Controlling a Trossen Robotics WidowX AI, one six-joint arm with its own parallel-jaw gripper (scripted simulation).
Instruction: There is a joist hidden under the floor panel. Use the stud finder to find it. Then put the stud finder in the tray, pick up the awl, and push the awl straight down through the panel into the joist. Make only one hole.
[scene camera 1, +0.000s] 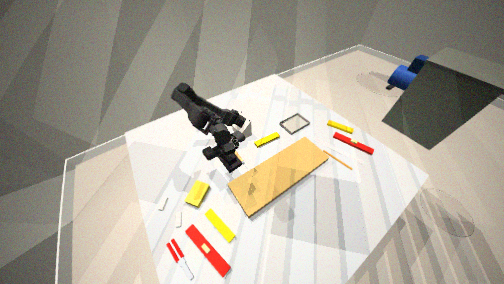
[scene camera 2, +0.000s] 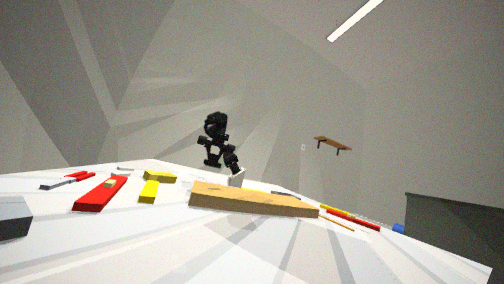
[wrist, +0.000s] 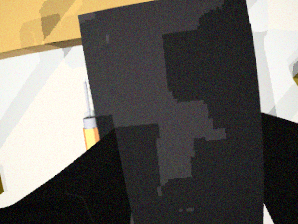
Note:
I see my gripper (wrist: 181, 125), a stud finder (wrist: 181, 91) and a red level (scene camera 2: 94, 201).

